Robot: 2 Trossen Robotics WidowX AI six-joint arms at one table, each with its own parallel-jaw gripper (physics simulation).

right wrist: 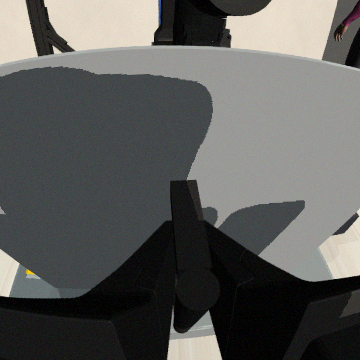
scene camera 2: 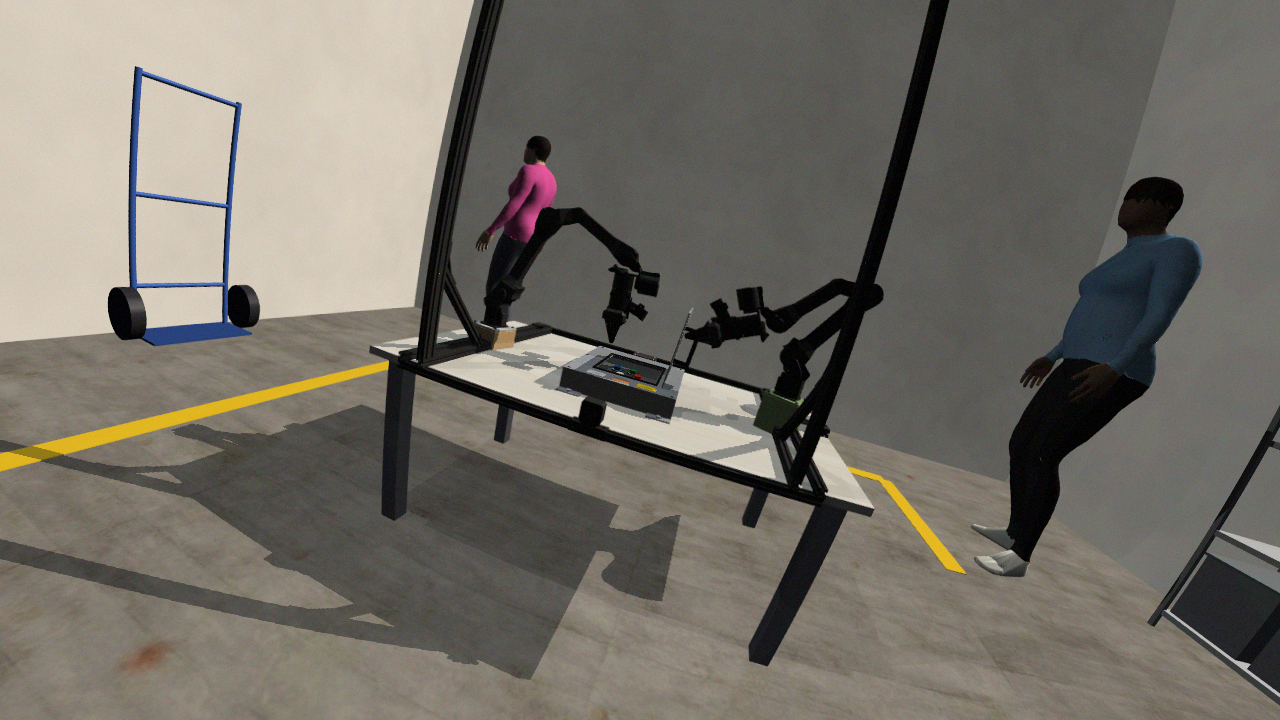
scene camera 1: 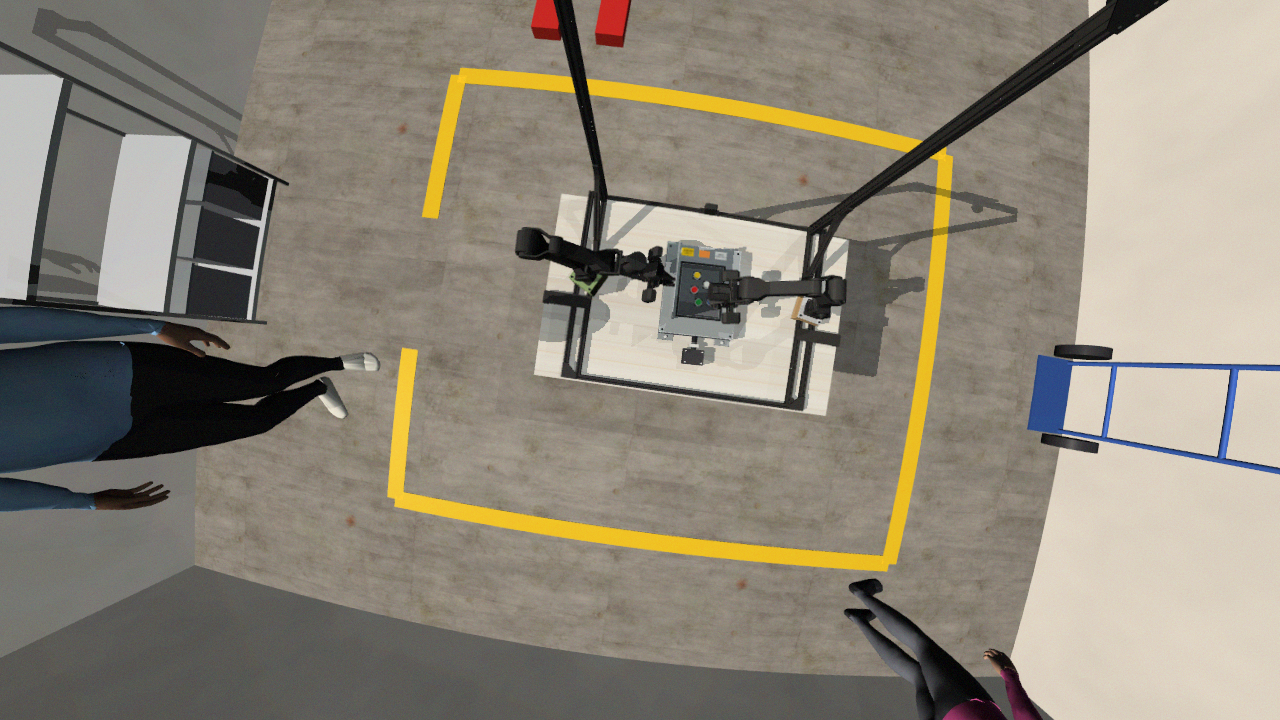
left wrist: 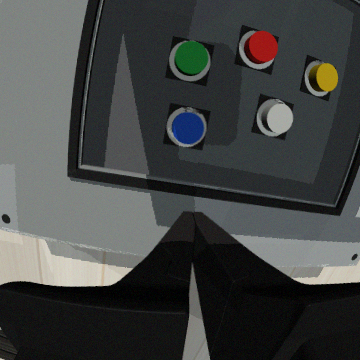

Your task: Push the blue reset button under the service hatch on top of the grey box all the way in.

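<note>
The grey box (scene camera 1: 669,320) (scene camera 2: 617,391) (left wrist: 40,100) lies on the table. The blue button (left wrist: 188,128) is beside the green and white ones; its cap looks low in its ring, but the exact depth is unclear. It is hidden in scene camera 1. My left gripper (left wrist: 190,220) (scene camera 2: 613,338) is shut and empty, pointing down. Its tips hang above the box rim, beside the recess and apart from the blue button. My right gripper (right wrist: 184,228) (scene camera 2: 691,334) is shut on the black handle (right wrist: 186,200) of the service hatch (right wrist: 275,125) (scene camera 2: 683,331), which stands upright, open.
Green (left wrist: 191,57), red (left wrist: 262,46), yellow (left wrist: 327,77) and white (left wrist: 279,118) buttons share the recess. A black fitting (scene camera 1: 692,355) sticks out from one box side. Black frame rails (scene camera 1: 689,392) surround the work area on the white table (scene camera 1: 556,353).
</note>
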